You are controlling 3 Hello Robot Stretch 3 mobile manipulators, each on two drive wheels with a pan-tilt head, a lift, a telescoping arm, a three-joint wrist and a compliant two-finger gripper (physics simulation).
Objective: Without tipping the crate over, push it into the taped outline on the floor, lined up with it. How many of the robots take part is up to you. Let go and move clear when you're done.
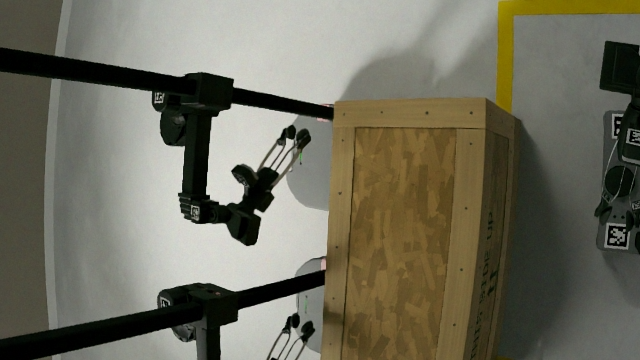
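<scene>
The wooden crate [405,225] stands upright between r1 and the two other robots. Its near bottom edge crosses the yellow outline's [505,60] far strip at the upper end; it stands slightly askew to that strip, mostly beyond it. r1's gripper [615,214] is at the right edge, above its own base, apart from the crate, open and empty. Beyond the crate, one robot's gripper [296,135] is raised, fingers slightly apart and empty. The other's gripper [301,326], at the bottom edge, looks the same. Which is r2 and which r3 cannot be told.
r1's base [611,225] is at the right, over the outline's inner side. Two black masts [100,72] [100,322] rise beyond the crate, their bases partly hidden by it. A wall [22,200] with a pale skirting strip runs along the left.
</scene>
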